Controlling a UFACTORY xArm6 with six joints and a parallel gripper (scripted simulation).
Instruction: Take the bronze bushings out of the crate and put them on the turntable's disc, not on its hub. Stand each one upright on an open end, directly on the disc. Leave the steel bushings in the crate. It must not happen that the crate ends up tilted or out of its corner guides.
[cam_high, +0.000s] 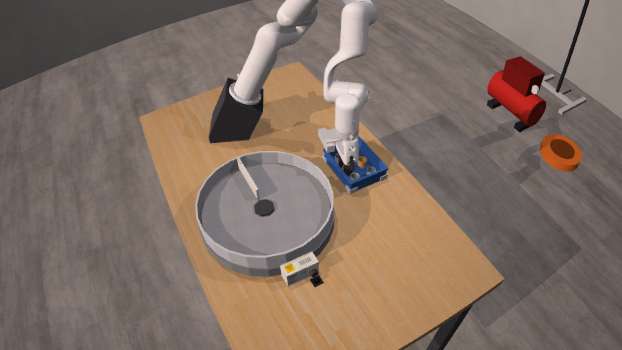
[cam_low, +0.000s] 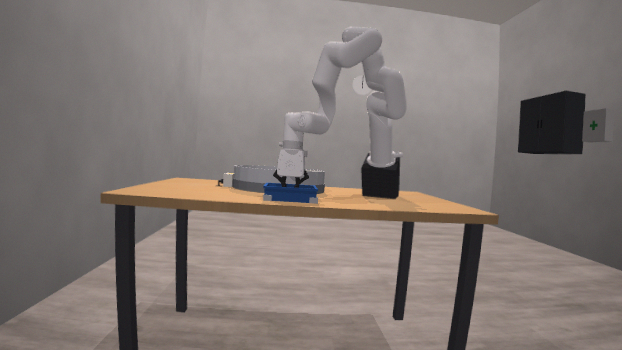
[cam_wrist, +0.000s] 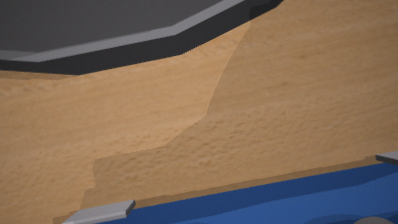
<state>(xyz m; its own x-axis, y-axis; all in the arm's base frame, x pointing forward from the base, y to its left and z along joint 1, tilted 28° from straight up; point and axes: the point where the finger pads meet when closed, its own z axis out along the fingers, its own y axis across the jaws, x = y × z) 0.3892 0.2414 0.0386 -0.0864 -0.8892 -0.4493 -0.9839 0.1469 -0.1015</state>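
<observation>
My gripper is now 40 mm to the right of the blue crate, 10 mm past it and 10 mm above it. The rest, counted from my hand: grey turntable disc: 310 mm to the right, 80 mm ahead, 20 mm above.
</observation>
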